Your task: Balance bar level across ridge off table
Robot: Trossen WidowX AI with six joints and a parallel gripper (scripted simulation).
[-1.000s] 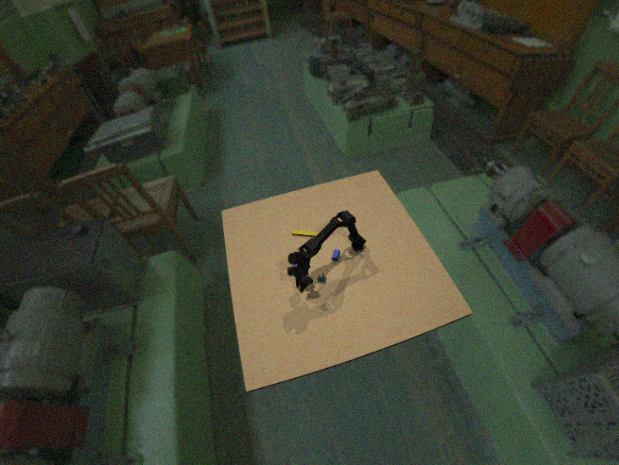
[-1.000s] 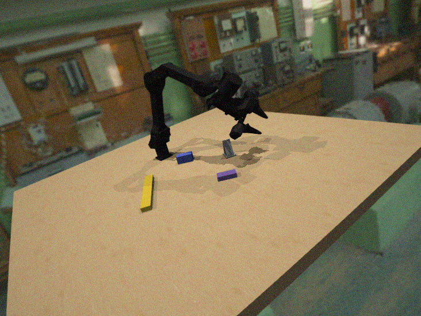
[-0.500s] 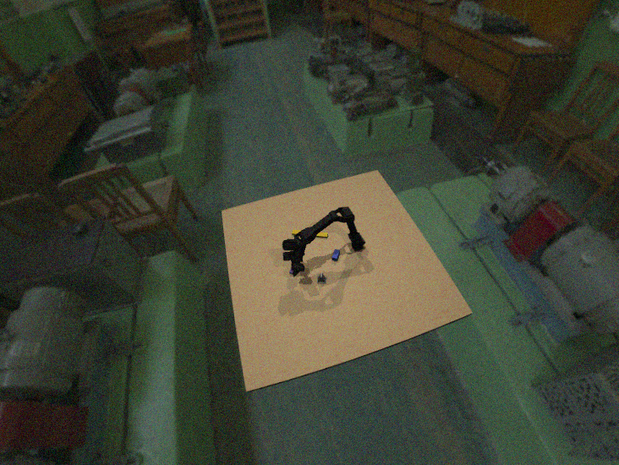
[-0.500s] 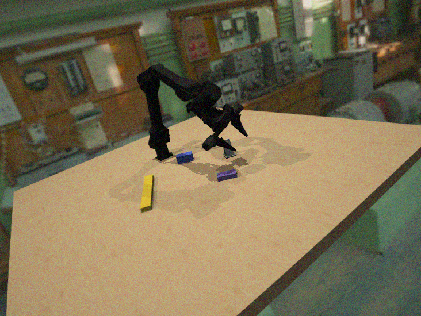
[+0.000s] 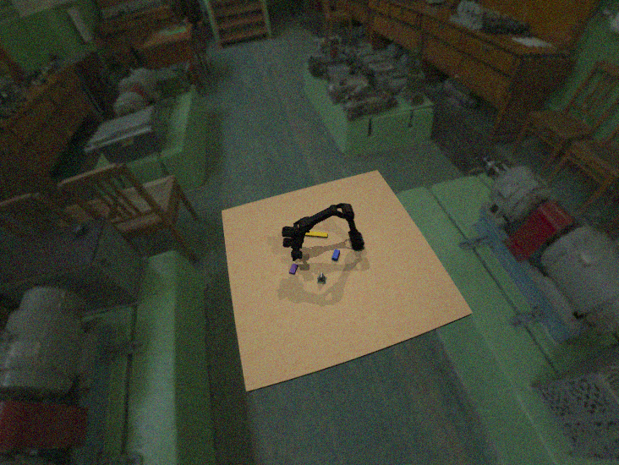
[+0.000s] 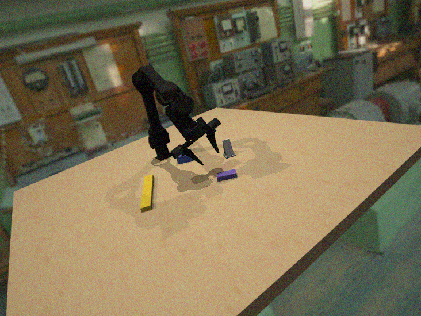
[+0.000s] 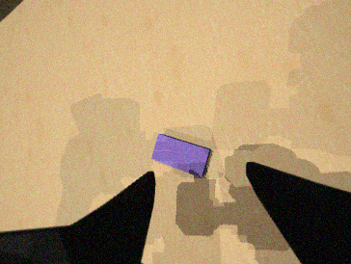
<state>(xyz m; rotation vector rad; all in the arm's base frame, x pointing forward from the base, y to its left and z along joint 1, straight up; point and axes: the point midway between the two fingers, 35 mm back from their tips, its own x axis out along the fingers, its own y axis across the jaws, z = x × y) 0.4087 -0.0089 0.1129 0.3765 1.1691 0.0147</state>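
The yellow bar is 19 cm to the right of my gripper tip, 16 cm behind it and 7 cm below it. Also, from my gripper tip: blue block (26 cm behind, 7 cm below, 3 cm to the left); purple block (7 cm below, 3 cm to the left, 2 cm ahead).
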